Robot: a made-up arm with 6 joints.
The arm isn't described. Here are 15 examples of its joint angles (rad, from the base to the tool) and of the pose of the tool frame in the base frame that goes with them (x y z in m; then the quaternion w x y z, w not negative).
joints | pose
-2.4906 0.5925 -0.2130 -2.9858 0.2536 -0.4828 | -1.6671 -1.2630 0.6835 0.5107 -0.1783 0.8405 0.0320
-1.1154 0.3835 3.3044 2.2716 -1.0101 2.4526 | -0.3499 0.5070 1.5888 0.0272 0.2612 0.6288 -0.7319
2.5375 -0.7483 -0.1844 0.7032 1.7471 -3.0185 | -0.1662 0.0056 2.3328 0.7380 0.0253 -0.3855 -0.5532
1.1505 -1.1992 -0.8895 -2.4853 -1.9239 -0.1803 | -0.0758 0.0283 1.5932 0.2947 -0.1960 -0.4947 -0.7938
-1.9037 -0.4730 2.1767 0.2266 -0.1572 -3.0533 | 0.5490 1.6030 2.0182 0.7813 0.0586 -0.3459 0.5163
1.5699 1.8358 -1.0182 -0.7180 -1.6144 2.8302 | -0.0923 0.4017 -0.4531 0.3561 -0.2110 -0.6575 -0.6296
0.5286 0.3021 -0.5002 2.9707 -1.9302 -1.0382 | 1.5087 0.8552 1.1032 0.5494 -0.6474 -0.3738 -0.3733
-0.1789 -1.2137 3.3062 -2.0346 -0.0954 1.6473 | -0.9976 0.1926 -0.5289 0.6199 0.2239 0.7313 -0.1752
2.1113 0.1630 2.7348 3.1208 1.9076 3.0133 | 0.3130 -0.5270 2.2424 0.4397 0.3093 -0.1129 0.8356
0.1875 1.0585 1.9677 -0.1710 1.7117 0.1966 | 1.7970 0.3168 2.2514 0.2737 0.1422 -0.9457 -0.1025
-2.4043 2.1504 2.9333 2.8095 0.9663 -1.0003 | -1.5815 -1.4873 0.6940 0.3339 -0.3556 0.7320 -0.4756
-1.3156 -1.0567 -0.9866 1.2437 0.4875 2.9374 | 0.1603 -0.3667 1.4346 0.5141 0.7485 -0.3977 -0.1316
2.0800 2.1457 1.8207 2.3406 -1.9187 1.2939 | -1.1785 2.3061 -0.3697 0.1426 -0.8957 -0.1881 -0.3770
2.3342 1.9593 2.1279 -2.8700 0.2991 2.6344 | -1.9119 2.0140 0.3389 0.4318 -0.0029 0.1323 0.8922
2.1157 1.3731 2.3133 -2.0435 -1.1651 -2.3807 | -1.1565 1.6856 1.8852 0.2904 0.3052 -0.9046 0.0656
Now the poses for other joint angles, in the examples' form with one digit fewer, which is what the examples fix.
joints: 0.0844 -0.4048 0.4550 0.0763 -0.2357 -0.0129
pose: 0.419 0.033 2.811 0.951 -0.013 -0.308 0.022
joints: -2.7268 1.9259 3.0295 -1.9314 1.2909 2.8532
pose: -1.758 -0.636 1.158 0.351 0.018 -0.086 0.932
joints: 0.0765 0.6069 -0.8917 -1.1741 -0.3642 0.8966
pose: 1.333 0.149 0.159 0.649 0.178 0.738 0.046
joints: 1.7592 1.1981 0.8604 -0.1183 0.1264 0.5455
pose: -0.534 2.813 0.698 0.608 -0.216 -0.096 0.758
